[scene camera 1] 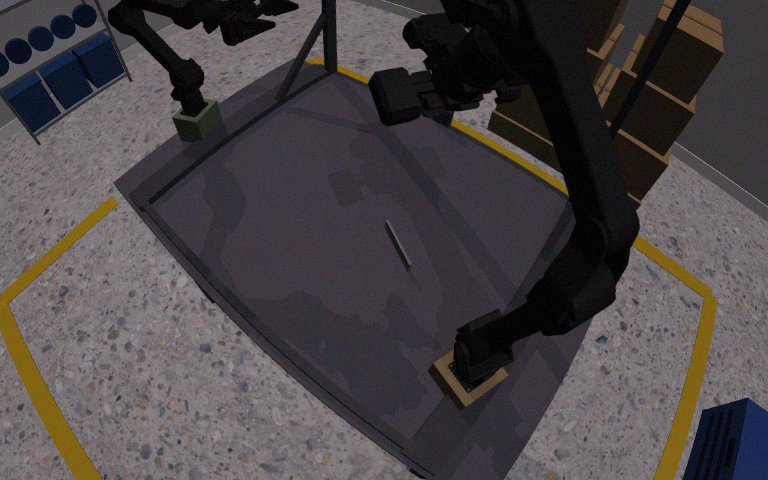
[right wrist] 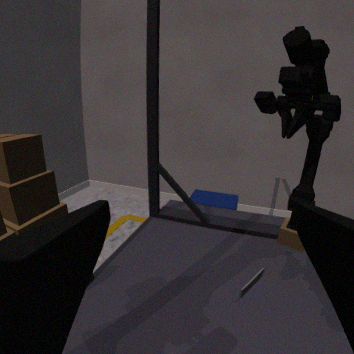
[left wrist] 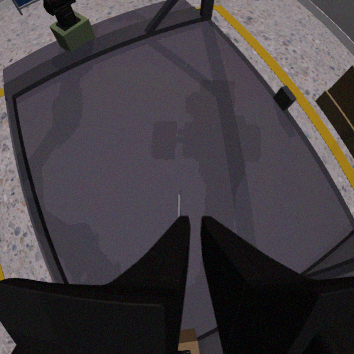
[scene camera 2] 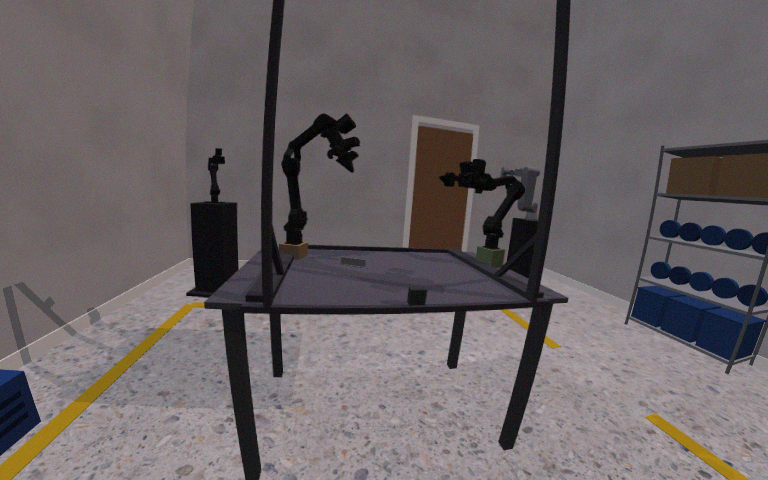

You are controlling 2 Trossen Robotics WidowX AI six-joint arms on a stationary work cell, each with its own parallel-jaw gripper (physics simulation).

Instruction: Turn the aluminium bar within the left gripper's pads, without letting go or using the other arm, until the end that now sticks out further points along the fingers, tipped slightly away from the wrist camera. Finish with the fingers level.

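Seen in the pictures: left gripper, fingertip midpoint: (scene camera 1: 425, 108) (right wrist: 284, 137) (left wrist: 193, 224) (scene camera 2: 352, 172); right gripper, fingertip midpoint: (scene camera 1: 287, 15) (right wrist: 204, 211) (scene camera 2: 446, 177); left arm's base at its link origin: (scene camera 1: 471, 369) (scene camera 2: 293, 243); right arm's base at its link origin: (scene camera 1: 194, 108) (left wrist: 67, 22) (scene camera 2: 491, 247).
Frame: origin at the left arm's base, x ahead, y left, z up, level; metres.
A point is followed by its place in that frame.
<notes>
The aluminium bar (scene camera 1: 397, 244) {z -0.035, x 0.302, y -0.045 m} lies flat on the dark table top, near the middle. It also shows in scene camera 2 (scene camera 2: 353, 261) {z -0.042, x 0.306, y -0.050 m}, in the right wrist view (right wrist: 252, 281) {z -0.038, x 0.306, y -0.046 m}, and as a thin pale line just beyond the fingertips in the left wrist view (left wrist: 179, 205) {z -0.027, x 0.334, y -0.055 m}. My left gripper (left wrist: 193, 224) {z 0.336, x 0.280, y -0.044 m} hangs high above the table, pointing down, fingers nearly together with only table showing in the narrow gap. It also shows in scene camera 2 (scene camera 2: 350, 164) {z 0.366, x 0.272, y -0.056 m} and scene camera 1 (scene camera 1: 441, 114) {z 0.378, x 0.221, y -0.017 m}. My right gripper (scene camera 2: 445, 179) {z 0.343, x 0.668, y -0.001 m} is open and empty, high at the far side (right wrist: 198, 211) {z -0.001, x 0.126, y -0.345 m}.
A small black block (scene camera 2: 416, 296) {z -0.028, x 0.589, y -0.408 m} sits at the table's edge (left wrist: 284, 97) {z -0.019, x 0.583, y -0.387 m}. Black frame posts (scene camera 2: 269, 152) {z 0.347, x 0.198, y -0.545 m} stand at the table corners. Stacked cardboard boxes (right wrist: 24, 179) stand on the floor beside the table. The arm bases (scene camera 1: 473, 376) {z 0.082, x -0.016, y 0.035 m} (scene camera 1: 196, 119) {z 0.028, x 0.886, y 0.225 m} sit at opposite table edges.
</notes>
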